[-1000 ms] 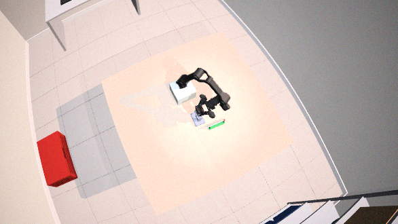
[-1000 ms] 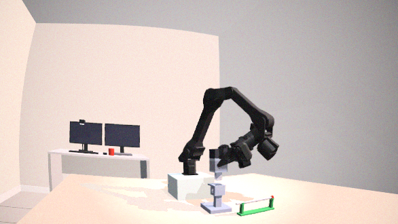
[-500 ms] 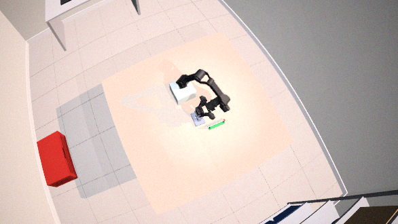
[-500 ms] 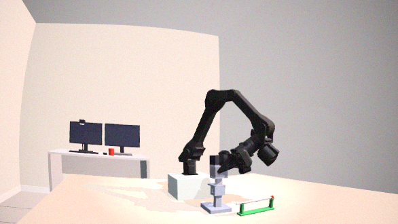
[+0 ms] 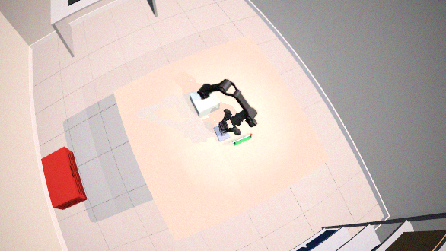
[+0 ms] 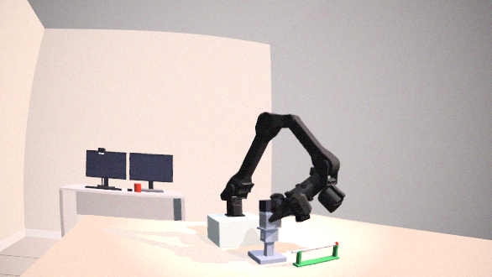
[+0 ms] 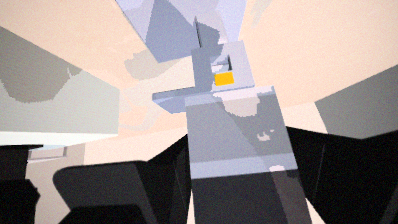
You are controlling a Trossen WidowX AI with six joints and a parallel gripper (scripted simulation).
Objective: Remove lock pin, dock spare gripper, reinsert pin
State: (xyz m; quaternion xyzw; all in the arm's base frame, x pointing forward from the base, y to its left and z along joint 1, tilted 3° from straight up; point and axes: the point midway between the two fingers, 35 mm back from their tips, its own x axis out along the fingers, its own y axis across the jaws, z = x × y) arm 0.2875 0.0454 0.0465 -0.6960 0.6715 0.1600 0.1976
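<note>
Right now my gripper tip is 10 mm to the right of the spare gripper. Round my gripper tip: socket: 10 mm behind, 10 mm to the left, 70 mm below; green rack: 90 mm ahead, 130 mm to the left, 100 mm below.
</note>
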